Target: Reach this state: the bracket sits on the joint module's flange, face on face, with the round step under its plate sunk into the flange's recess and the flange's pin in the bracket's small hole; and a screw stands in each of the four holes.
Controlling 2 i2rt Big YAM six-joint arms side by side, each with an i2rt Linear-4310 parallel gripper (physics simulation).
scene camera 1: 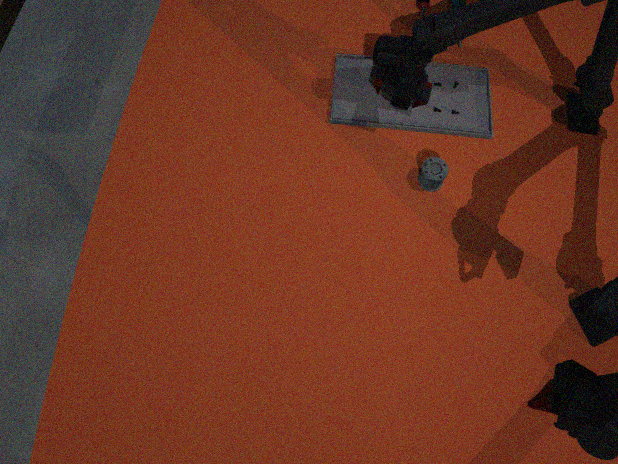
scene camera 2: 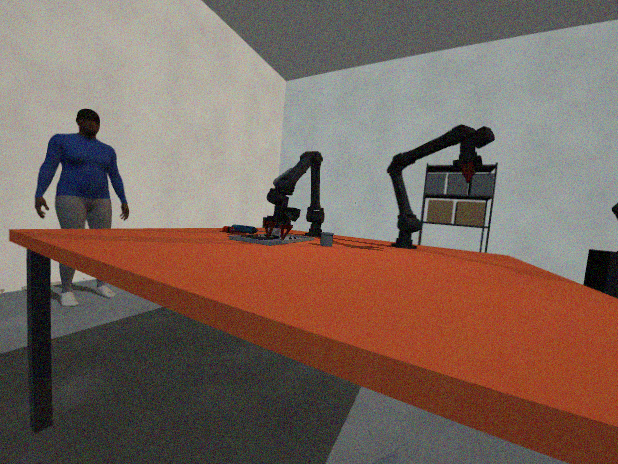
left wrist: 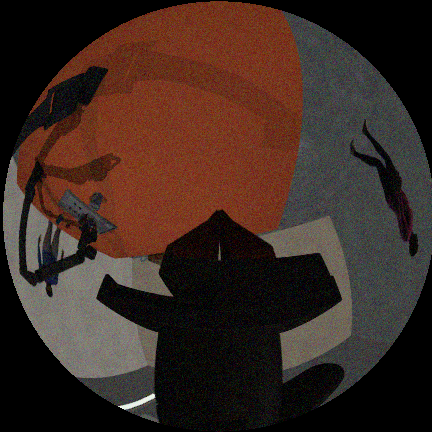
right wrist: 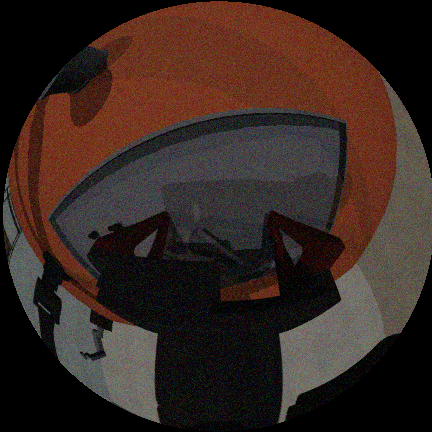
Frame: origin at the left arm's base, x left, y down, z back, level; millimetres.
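Seen in the pictures: left gripper, fingertip midpoint: (scene camera 1: 530,405) (scene camera 2: 467,182) (left wrist: 219,215); right gripper, fingertip midpoint: (scene camera 2: 275,238) (left wrist: 90,218) (right wrist: 217,216); left arm's base, link origin: (scene camera 1: 594,317) (scene camera 2: 403,247); right arm's base, link origin: (scene camera 1: 581,114) (scene camera 2: 314,236) (right wrist: 55,264).
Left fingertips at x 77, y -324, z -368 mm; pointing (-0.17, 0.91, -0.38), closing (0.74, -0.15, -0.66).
Offsets run from my left fingertips to a thing's top centre. "*": to the spot under its first point.
The joint module {dx -541, dy +260, dz +162 mm} (scene camera 1: 433,172) (scene camera 2: 326,239) (left wrist: 96,200) (right wrist: 80,67) is a grey cylinder standing on the table; in scene camera 1 its flange faces up, with no bracket on it. The bracket (scene camera 2: 276,233) is a small grey part in the tray, low between the right fingers; its outline is dark and unclear in the right wrist view. Several dark screws {dx -712, dy +309, dz +272 mm} (scene camera 1: 437,109) {dx -689, dy +309, dz +313 mm} (right wrist: 93,234) are in the tray beside the right gripper. My right gripper (scene camera 1: 401,103) (scene camera 2: 276,237) (right wrist: 217,216) is open, low over the tray. My left gripper (scene camera 1: 531,403) (scene camera 2: 468,180) (left wrist: 219,215) is shut and empty, high above the table.
The shallow grey tray {dx -781, dy +308, dz +233 mm} (scene camera 1: 410,129) (scene camera 2: 270,243) (right wrist: 342,150) has a raised rim. A teal and red tool {* dx -1001, dy +305, dz +478 mm} (scene camera 2: 243,229) lies behind it. A person in blue (scene camera 2: 86,165) stands beyond the table. The right arm covers part of the tray in scene camera 1.
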